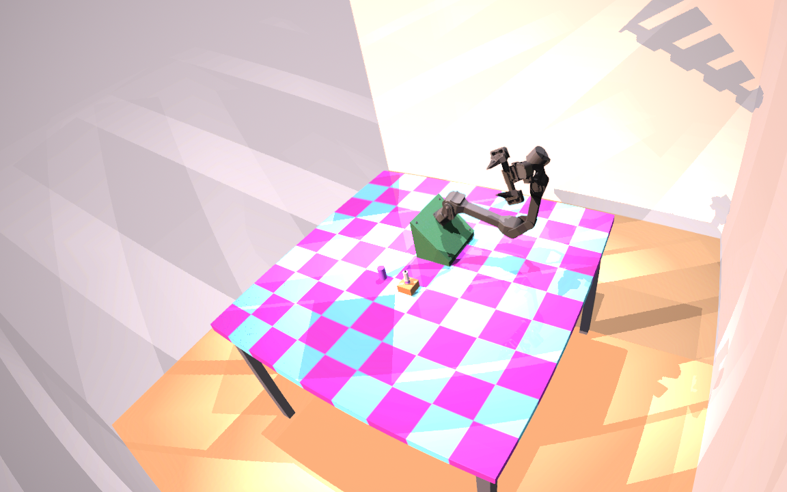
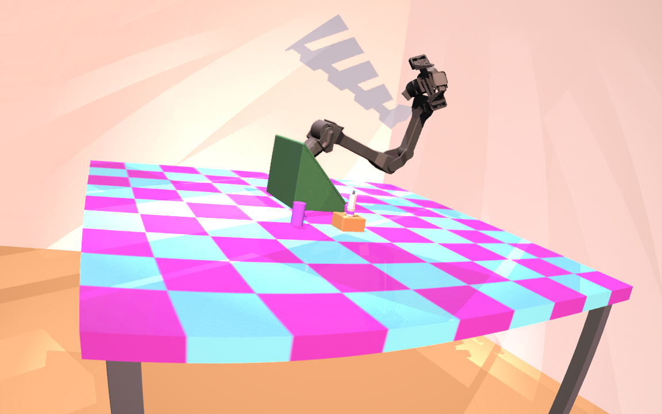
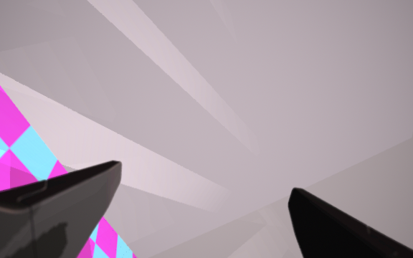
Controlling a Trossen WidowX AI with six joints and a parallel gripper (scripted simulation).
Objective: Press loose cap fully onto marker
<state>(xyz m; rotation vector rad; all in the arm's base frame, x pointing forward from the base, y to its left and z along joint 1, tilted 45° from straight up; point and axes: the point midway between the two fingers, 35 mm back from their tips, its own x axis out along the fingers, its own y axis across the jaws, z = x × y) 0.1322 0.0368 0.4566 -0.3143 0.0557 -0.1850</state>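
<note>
Right now my gripper tip is 430 mm to the left of the purple cap, 420 mm above it and 170 mm short of it. Also, from my gripper tip: orange holder block 430 mm below, 300 mm to the right, 170 mm ahead.
</note>
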